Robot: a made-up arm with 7 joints. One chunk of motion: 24 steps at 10 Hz.
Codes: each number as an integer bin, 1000 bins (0 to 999) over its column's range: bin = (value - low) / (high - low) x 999, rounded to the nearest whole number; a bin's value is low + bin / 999 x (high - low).
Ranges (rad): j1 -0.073..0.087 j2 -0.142..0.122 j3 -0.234..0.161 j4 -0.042..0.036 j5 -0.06..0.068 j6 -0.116..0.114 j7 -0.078..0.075
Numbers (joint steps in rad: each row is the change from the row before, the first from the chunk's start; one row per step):
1: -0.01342 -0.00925 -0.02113 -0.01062 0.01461 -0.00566 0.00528
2: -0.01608 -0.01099 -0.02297 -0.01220 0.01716 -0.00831 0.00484
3: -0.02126 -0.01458 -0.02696 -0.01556 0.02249 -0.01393 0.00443
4: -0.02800 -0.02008 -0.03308 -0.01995 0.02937 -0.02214 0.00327
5: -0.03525 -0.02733 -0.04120 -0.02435 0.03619 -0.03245 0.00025
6: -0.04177 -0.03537 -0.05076 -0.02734 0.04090 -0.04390 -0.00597
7: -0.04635 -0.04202 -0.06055 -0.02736 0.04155 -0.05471 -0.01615
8: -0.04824 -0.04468 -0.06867 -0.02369 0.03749 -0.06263 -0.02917
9: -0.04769 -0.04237 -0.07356 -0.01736 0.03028 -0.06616 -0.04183
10: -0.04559 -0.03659 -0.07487 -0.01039 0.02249 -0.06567 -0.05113
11: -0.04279 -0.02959 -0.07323 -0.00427 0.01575 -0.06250 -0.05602
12: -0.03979 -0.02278 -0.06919 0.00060 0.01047 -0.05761 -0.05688
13: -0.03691 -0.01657 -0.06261 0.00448 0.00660 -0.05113 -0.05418
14: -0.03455 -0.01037 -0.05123 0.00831 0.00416 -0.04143 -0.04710
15: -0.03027 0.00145 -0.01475 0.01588 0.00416 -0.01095 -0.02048
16: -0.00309 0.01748 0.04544 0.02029 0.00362 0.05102 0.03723
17: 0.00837 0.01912 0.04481 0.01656 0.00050 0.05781 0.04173
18: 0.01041 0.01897 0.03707 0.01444 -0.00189 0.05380 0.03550
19: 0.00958 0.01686 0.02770 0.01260 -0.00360 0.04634 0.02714
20: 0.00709 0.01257 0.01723 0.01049 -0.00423 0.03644 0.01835
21: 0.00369 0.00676 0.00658 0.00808 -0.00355 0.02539 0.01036
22: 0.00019 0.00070 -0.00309 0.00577 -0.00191 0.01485 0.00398
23: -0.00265 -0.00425 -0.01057 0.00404 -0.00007 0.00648 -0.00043
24: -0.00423 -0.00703 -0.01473 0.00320 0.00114 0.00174 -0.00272
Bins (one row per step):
1: 372 502 538 402 582 479 544
2: 355 496 534 382 602 468 541
3: 323 482 524 339 644 443 538
4: 281 461 508 282 698 408 531
5: 236 434 488 226 751 363 511
6: 195 403 463 188 787 313 470
7: 166 378 439 188 793 266 404
8: 155 368 418 235 761 232 319
9: 158 377 406 316 705 216 236
10: 171 399 402 405 644 219 175
11: 189 425 407 483 591 232 144
12: 207 451 417 546 550 254 138
13: 225 475 433 595 520 282 156
14: 240 498 462 644 501 324 202
15: 267 543 555 741 501 456 376
16: 437 603 707 798 497 725 752
17: 508 610 705 750 472 755 782
18: 521 609 686 723 454 738 741
19: 516 601 662 699 440 705 687
20: 500 585 635 672 435 662 629
21: 479 563 608 641 441 614 577
22: 457 540 584 612 453 568 535
23: 439 521 565 590 468 532 506
24: 429 511 555 579 477 511 492

